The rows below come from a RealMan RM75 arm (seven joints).
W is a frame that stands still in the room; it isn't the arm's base.
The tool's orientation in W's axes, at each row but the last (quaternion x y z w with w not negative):
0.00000 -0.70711 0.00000 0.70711
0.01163 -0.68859 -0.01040 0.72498
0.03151 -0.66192 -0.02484 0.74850
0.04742 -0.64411 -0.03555 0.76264
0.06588 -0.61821 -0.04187 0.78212
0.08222 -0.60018 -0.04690 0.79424
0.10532 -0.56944 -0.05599 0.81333
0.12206 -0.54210 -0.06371 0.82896
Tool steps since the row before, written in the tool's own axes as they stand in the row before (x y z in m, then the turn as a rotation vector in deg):
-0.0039 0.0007 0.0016 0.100 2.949 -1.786
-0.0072 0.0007 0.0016 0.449 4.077 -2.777
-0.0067 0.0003 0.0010 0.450 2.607 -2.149
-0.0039 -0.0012 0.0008 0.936 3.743 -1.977
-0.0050 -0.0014 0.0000 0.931 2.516 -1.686
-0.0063 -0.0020 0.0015 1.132 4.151 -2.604
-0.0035 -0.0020 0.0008 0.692 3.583 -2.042
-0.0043 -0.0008 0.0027 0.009 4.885 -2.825
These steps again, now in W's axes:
-0.0016 0.0007 -0.0039 1.786 2.949 0.100
-0.0020 0.0009 -0.0071 2.793 4.068 0.433
-0.0018 0.0008 -0.0065 2.176 2.594 0.392
-0.0014 -0.0008 -0.0038 2.080 3.661 1.031
-0.0011 -0.0006 -0.0050 1.816 2.435 0.902
-0.0031 -0.0010 -0.0059 2.714 4.074 1.154
-0.0019 -0.0013 -0.0034 2.051 3.555 0.803
-0.0042 -0.0001 -0.0030 2.456 5.074 0.253

